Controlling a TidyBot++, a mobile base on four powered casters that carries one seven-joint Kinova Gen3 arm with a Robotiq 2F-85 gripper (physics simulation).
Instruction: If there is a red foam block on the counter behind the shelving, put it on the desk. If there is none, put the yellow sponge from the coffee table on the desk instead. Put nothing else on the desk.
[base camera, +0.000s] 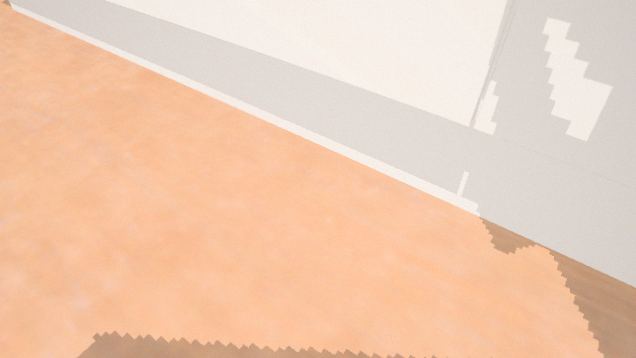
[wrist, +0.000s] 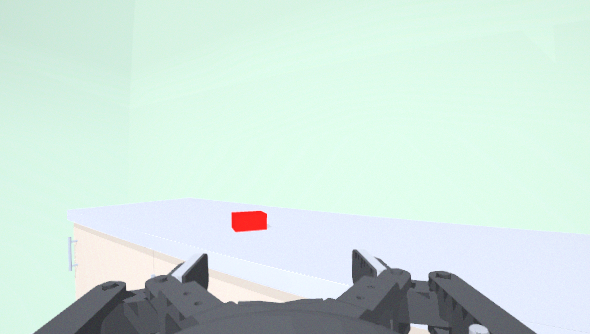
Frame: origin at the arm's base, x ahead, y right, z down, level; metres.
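Seen in the pictures: gripper, fingertip midpoint: (wrist: 281, 267).
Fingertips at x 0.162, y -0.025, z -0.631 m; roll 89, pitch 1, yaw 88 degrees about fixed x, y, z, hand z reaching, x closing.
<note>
Offsets run from my fingertips to a thing's top centre. "pt": to the spot under its first point. Level surfaces: height alone.
A red block @[dx +0.598, dy -0.118, dz +0.072 m] (wrist: 249, 221) lies on the pale counter @[dz +0.117 m] (wrist: 400, 250) in the wrist view, left of the middle and toward the counter's left end. My gripper (wrist: 281, 267) is open, with its two fingers wide apart and no object between them. The block is beyond the fingertips, apart from them, and shows above the gap nearer the left finger. The desk, the coffee table and the yellow sponge do not show in either view.
Light wood cabinet doors (wrist: 110, 260) with a metal handle @[pt dx +0.806, dy -0.860, dz +0.288 m] (wrist: 70, 254) are under the counter. Pale green walls (wrist: 350, 125) stand behind it and at the left. In the base camera view, a grey plinth (base camera: 300, 105) runs diagonally along the orange-brown floor @[dz +1.027 m] (base camera: 250, 225), with shadows at the lower edge and right.
</note>
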